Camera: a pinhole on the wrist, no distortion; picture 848 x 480 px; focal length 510.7 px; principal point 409.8 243.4 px. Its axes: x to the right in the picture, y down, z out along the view. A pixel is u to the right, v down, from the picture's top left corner.
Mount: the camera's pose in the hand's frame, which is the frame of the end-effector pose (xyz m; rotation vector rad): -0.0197 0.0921 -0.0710 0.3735 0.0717 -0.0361
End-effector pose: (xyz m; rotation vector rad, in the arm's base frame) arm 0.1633 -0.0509 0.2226 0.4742 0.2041 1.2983
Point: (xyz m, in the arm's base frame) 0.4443 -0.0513 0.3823
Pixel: 527.3 88.2
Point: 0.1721 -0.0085 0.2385
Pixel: 692.1 23.2
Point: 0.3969 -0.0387 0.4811
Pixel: 523.9 222.7
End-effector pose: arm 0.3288 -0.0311 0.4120 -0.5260 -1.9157 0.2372
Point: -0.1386 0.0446 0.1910
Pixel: 389.2 392.4
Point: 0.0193 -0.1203 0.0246
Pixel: 115.5 331.7
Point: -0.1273 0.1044 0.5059
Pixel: 691.6 313.2
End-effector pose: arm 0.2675 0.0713 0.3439 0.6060 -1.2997 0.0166
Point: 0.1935 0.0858 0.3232
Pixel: 288.1 195.0
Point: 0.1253 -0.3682 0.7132
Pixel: 816.9 180.7
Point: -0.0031 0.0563 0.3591
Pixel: 298.8 430.6
